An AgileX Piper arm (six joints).
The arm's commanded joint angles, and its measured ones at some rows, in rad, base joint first. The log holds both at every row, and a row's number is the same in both.
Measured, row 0:
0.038 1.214 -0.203 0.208 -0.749 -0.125
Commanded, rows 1 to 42:
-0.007 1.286 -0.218 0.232 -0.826 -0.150
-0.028 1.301 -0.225 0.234 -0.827 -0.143
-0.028 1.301 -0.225 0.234 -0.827 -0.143
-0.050 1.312 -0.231 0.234 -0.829 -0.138
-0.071 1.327 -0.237 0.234 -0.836 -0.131
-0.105 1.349 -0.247 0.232 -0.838 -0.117
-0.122 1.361 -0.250 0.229 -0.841 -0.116
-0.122 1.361 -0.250 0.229 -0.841 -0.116
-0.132 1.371 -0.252 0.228 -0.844 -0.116
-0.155 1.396 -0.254 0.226 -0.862 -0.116
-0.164 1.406 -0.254 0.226 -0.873 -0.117
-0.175 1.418 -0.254 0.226 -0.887 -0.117
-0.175 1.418 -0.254 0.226 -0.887 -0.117
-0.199 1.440 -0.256 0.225 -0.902 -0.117
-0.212 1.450 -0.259 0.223 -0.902 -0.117
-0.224 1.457 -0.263 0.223 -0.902 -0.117
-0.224 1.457 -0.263 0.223 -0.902 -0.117
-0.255 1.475 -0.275 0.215 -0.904 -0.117
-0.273 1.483 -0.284 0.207 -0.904 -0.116
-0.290 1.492 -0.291 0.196 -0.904 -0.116
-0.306 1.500 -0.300 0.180 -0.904 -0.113
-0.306 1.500 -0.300 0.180 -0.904 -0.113
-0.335 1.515 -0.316 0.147 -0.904 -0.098
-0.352 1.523 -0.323 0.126 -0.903 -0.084
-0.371 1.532 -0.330 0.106 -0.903 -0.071
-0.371 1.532 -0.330 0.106 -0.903 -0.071
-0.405 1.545 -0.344 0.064 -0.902 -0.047
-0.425 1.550 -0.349 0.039 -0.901 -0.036
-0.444 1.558 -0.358 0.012 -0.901 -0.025
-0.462 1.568 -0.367 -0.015 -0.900 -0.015
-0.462 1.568 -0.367 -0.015 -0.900 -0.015
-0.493 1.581 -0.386 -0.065 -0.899 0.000
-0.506 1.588 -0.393 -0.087 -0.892 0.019
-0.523 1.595 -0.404 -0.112 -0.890 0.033
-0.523 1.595 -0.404 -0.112 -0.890 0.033
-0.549 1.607 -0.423 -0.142 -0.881 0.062
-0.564 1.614 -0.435 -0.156 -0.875 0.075
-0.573 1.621 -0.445 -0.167 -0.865 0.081
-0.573 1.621 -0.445 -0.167 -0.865 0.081
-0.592 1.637 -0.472 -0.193 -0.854 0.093
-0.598 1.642 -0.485 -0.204 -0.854 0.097
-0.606 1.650 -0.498 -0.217 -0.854 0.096
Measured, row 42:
-0.582 1.635 -0.460 -0.173 -0.859 0.083
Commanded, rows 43 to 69:
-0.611 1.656 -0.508 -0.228 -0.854 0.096
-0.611 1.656 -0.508 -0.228 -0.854 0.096
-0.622 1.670 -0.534 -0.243 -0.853 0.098
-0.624 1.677 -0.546 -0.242 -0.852 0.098
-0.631 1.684 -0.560 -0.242 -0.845 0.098
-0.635 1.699 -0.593 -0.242 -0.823 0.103
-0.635 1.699 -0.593 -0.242 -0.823 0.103
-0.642 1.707 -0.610 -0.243 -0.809 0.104
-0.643 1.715 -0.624 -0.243 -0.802 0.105
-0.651 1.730 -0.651 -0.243 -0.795 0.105
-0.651 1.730 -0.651 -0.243 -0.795 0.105
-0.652 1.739 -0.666 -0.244 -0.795 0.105
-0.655 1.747 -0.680 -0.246 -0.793 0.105
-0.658 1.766 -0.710 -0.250 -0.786 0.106
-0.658 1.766 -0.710 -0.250 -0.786 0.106
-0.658 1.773 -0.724 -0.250 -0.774 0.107
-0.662 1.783 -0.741 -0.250 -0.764 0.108
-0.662 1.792 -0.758 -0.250 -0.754 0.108
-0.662 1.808 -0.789 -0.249 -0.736 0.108
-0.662 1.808 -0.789 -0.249 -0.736 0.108
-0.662 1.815 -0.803 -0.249 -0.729 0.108
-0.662 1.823 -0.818 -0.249 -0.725 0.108
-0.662 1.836 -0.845 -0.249 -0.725 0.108
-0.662 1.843 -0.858 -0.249 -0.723 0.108
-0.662 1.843 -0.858 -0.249 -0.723 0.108
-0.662 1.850 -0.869 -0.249 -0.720 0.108
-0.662 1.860 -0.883 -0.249 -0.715 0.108
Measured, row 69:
-0.658 1.843 -0.845 -0.245 -0.732 0.105
